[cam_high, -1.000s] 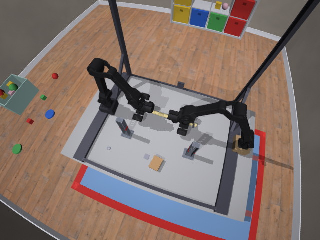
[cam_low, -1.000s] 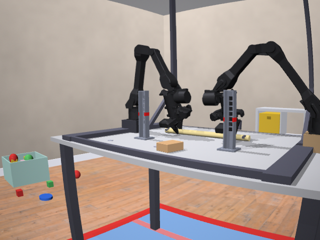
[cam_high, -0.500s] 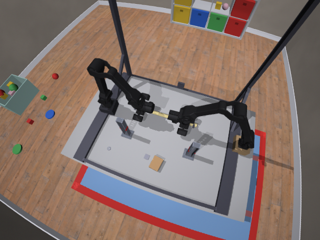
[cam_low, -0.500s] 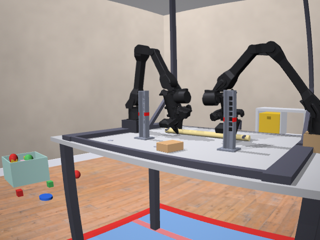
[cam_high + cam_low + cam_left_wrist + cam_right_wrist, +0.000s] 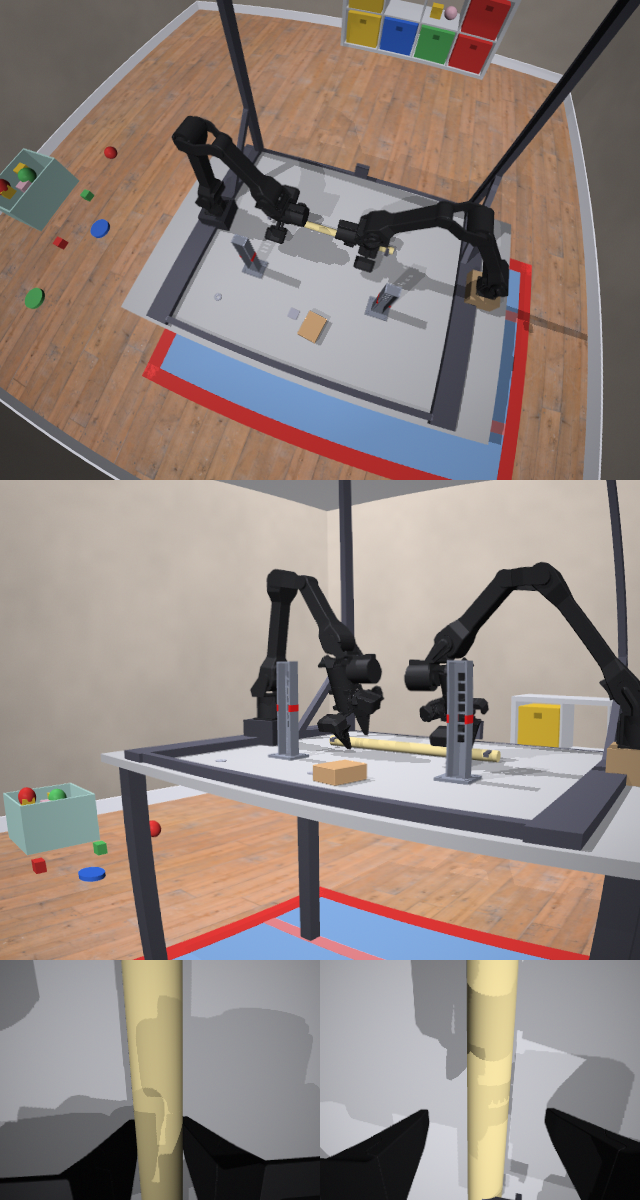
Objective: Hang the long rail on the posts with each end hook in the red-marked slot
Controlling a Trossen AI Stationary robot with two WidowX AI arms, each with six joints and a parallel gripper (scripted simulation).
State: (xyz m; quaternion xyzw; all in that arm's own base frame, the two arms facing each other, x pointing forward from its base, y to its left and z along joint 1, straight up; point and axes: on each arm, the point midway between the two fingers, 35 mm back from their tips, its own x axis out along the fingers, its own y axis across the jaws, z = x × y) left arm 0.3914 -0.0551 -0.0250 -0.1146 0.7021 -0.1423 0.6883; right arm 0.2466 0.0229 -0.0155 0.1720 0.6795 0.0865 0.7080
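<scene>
Right now the long pale yellow rail is 150 mm to the right of my left hand and 20 mm below it. From my left hand the other things lie so: tan box 310 mm ahead, 100 mm to the right, 20 mm below.
</scene>
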